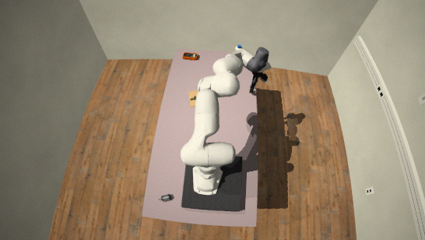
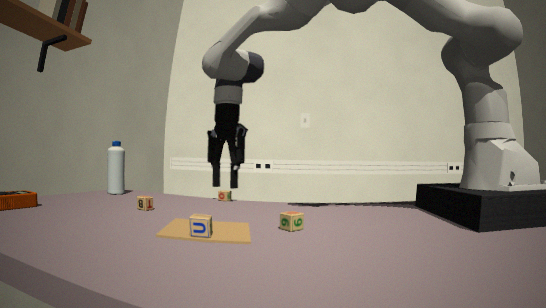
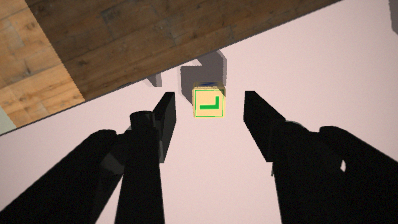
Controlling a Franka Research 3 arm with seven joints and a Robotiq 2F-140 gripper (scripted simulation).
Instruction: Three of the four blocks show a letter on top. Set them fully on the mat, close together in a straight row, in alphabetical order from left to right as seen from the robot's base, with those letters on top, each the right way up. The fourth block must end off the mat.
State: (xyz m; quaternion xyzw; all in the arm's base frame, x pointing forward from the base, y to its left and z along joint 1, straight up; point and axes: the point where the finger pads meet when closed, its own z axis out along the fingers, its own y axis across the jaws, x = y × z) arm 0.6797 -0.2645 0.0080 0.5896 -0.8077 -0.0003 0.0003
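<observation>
Now: hand 12 cm past the tan mat, 41 cm to the right of it and 7 cm above it. From my hand the other things lie so: small dark object 89 cm behind, 51 cm to the left, 5 cm below; white bottle 35 cm ahead, 13 cm to the left, 1 cm above; block 9 cm ahead, 30 cm to the left, 5 cm below.
</observation>
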